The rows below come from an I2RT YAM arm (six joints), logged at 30 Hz.
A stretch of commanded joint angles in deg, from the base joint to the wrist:
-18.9, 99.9, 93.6, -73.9, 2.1, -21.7
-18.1, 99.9, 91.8, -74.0, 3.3, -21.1
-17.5, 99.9, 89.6, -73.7, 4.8, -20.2
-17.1, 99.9, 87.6, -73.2, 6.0, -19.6
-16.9, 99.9, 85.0, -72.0, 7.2, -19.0
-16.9, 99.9, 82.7, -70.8, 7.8, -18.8
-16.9, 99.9, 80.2, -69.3, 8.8, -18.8
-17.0, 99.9, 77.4, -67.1, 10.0, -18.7
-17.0, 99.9, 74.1, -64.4, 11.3, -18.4
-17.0, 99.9, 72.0, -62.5, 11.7, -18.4
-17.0, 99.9, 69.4, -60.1, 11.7, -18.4
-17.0, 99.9, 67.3, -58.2, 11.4, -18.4
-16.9, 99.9, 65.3, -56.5, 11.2, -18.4
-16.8, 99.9, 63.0, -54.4, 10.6, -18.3
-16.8, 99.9, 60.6, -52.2, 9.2, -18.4
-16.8, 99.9, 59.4, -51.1, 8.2, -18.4
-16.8, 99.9, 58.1, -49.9, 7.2, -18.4
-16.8, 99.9, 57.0, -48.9, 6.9, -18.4
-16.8, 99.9, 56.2, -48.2, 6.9, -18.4
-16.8, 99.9, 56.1, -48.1, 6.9, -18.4
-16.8, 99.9, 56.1, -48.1, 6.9, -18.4
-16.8, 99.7, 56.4, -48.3, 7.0, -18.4
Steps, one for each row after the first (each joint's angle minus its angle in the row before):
0.8, 0.0, -1.8, -0.1, 1.2, 0.6
0.6, 0.0, -2.2, 0.3, 1.5, 0.9
0.4, 0.0, -2.0, 0.5, 1.2, 0.6
0.2, 0.0, -2.6, 1.2, 1.2, 0.6
0.0, 0.0, -2.3, 1.2, 0.6, 0.2
0.0, 0.0, -2.5, 1.5, 1.0, 0.0
-0.1, 0.0, -2.8, 2.2, 1.2, 0.1
0.0, 0.0, -3.3, 2.7, 1.3, 0.3
0.0, 0.0, -2.1, 1.9, 0.4, 0.0
0.0, 0.0, -2.6, 2.4, 0.0, 0.0
0.0, 0.0, -2.1, 1.9, -0.3, 0.0
0.1, 0.0, -2.0, 1.7, -0.2, 0.0
0.1, 0.0, -2.3, 2.1, -0.6, 0.1
0.0, 0.0, -2.4, 2.2, -1.4, -0.1
0.0, 0.0, -1.2, 1.1, -1.0, 0.0
0.0, 0.0, -1.3, 1.2, -1.0, 0.0
0.0, 0.0, -1.1, 1.0, -0.3, 0.0
0.0, 0.0, -0.8, 0.7, 0.0, 0.0
0.0, 0.0, -0.1, 0.1, 0.0, 0.0
0.0, 0.0, 0.0, 0.0, 0.0, 0.0
0.0, -0.2, 0.3, -0.2, 0.1, 0.0

